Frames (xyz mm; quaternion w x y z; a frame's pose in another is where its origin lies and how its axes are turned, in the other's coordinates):
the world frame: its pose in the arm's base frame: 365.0 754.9 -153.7 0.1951 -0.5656 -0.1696 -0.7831
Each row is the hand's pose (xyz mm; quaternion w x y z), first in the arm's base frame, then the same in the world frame.
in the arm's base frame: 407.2 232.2 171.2 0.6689 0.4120 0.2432 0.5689
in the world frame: 356.8 488.4 -121.3 0.5893 -0.3648 -0.1618 -0.7025
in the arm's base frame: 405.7 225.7 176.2 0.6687 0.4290 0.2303 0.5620
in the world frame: 362.7 493.5 -124.2 0.5913 -0.3769 -0.1764 -0.6908
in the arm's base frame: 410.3 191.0 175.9 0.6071 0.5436 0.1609 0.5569
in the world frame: 365.1 525.9 -137.4 0.6524 -0.4179 -0.2451 -0.5829
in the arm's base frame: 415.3 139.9 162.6 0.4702 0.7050 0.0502 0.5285
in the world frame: 356.8 572.0 -162.1 0.7294 -0.4538 -0.3427 -0.3802
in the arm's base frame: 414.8 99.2 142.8 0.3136 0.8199 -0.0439 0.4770
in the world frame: 342.7 606.2 -188.3 0.7686 -0.4526 -0.4169 -0.1748
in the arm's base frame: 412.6 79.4 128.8 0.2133 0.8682 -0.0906 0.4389
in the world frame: 332.2 621.6 -204.0 0.7777 -0.4354 -0.4501 -0.0542
